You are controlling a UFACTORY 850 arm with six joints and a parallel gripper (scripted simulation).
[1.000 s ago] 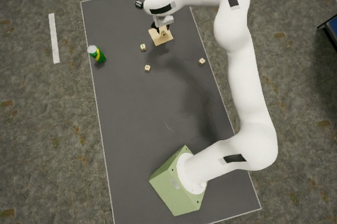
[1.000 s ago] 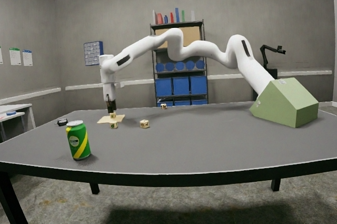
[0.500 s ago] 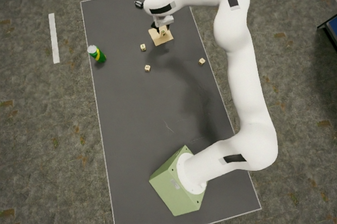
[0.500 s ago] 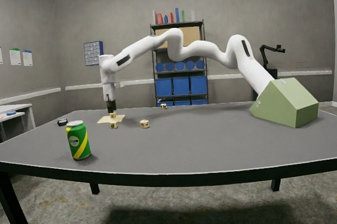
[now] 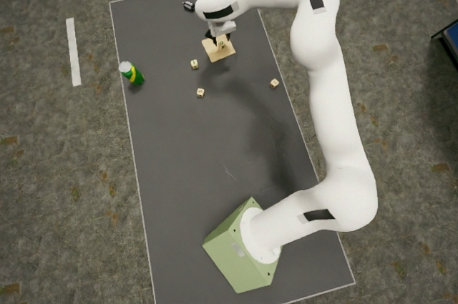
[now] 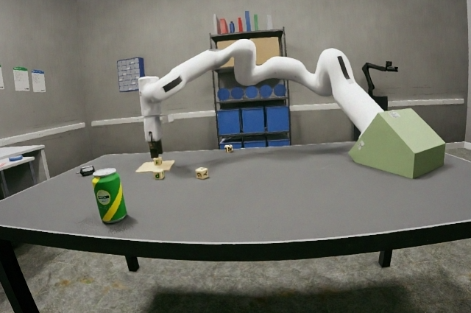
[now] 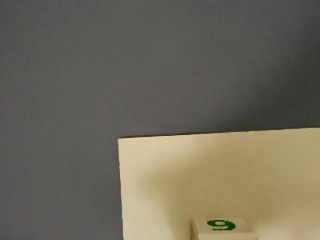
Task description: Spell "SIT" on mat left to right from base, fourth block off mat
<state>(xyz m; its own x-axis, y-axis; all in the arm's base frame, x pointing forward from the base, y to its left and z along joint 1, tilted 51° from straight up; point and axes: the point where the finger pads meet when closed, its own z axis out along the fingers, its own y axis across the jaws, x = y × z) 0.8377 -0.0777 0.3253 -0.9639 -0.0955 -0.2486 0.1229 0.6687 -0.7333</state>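
Now: hand 1 cm short of the tan mat, 2 cm to the right of it and 6 cm above it. Also, from my hand: small black object: 32 cm ahead, 4 cm to the left, 4 cm below; yellow can: 5 cm ahead, 47 cm to the left.
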